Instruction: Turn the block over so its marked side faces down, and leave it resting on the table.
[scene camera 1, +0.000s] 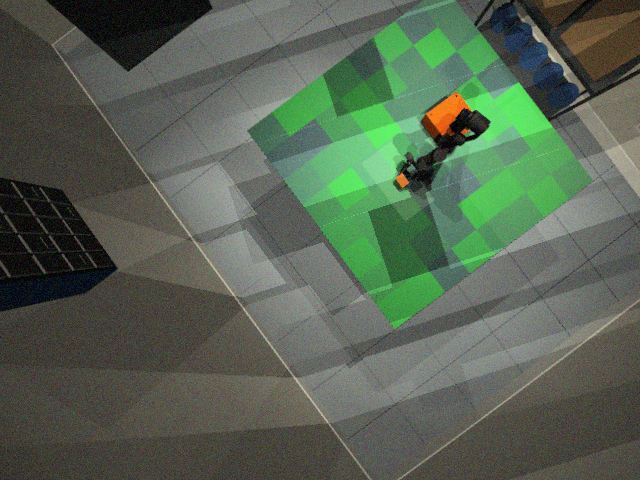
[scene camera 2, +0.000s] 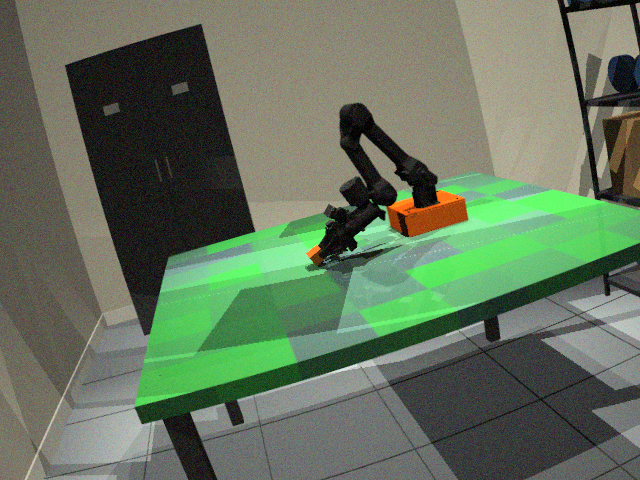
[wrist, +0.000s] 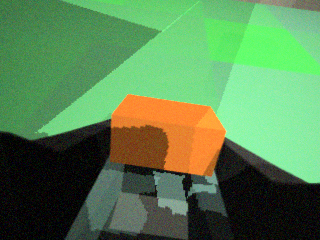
my gripper: holds an orange block (wrist: 150, 132)
